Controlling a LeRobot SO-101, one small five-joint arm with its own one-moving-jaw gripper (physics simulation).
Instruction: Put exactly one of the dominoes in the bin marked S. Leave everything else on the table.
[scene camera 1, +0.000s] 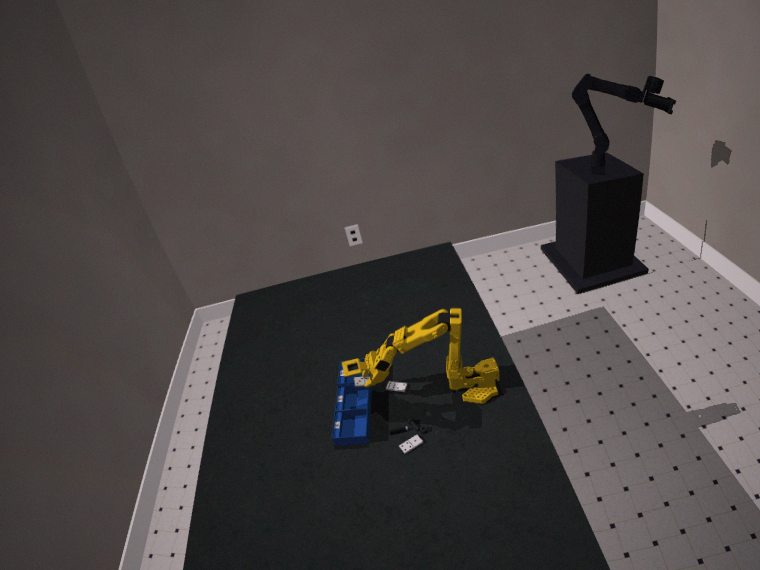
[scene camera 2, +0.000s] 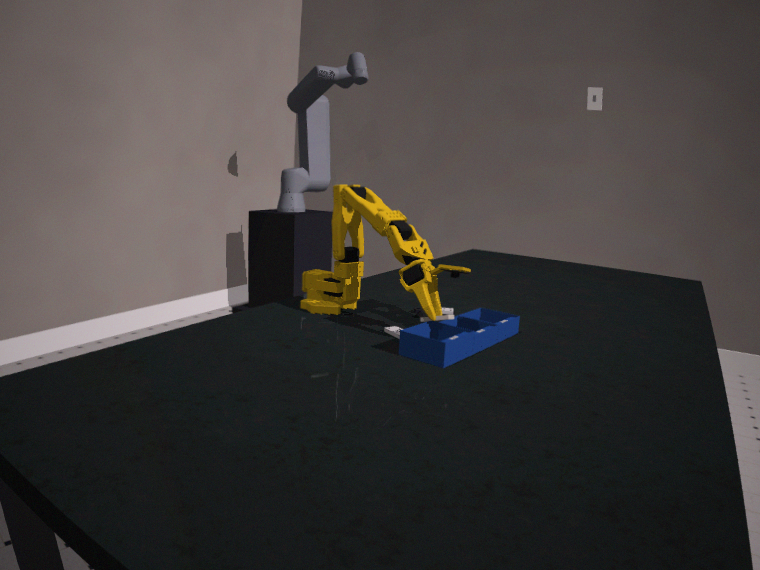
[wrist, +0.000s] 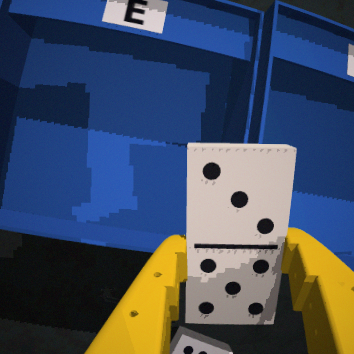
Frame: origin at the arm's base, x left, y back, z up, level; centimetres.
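Where they show: hand, its tool point: (scene camera 1: 366, 384) (scene camera 2: 438, 317) (wrist: 186, 251); arm's base, origin of its link: (scene camera 1: 470, 389) (scene camera 2: 337, 309).
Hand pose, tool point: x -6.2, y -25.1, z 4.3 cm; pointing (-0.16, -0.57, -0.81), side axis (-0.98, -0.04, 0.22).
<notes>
Each offset is from my tool point to the centre of the thing. "spot": to the spot under its first point.
My yellow gripper (scene camera 1: 367, 381) (scene camera 2: 435, 318) (wrist: 236, 241) is shut on a white domino {dx -1.2, dy -0.3, dz +0.1 cm} (scene camera 1: 359, 381) (scene camera 2: 446, 317) (wrist: 239, 185), with three dots on its outer half and five on the inner. The domino reaches over the near side of the blue bins {dx +2.0, dy -4.1, dz -2.3 cm} (scene camera 1: 350, 440) (scene camera 2: 423, 350). In the wrist view its outer end covers part of the divider between the bin marked E {spot: dx +2.3, dy -2.4, dz -3.6 cm} (wrist: 110, 165) and the bin to its right (wrist: 315, 130), whose label is cut off. No S is readable. A second domino {dx -0.5, dy +7.2, dz -3.9 cm} (scene camera 1: 396, 386) (scene camera 2: 391, 331) (wrist: 202, 346) lies beside the bins. A third domino {dx +18.3, dy +7.8, dz -3.9 cm} (scene camera 1: 411, 443) (scene camera 2: 447, 310) lies further off.
Small dark objects {dx +13.0, dy +9.5, dz -3.8 cm} (scene camera 1: 412, 425) lie near the third domino. The blue bins form a row of three with raised walls and small white labels on the far side. Another arm (scene camera 1: 590, 116) (scene camera 2: 317, 134) stands on a dark pedestal (scene camera 1: 613, 227) (scene camera 2: 270, 257) off the table.
</notes>
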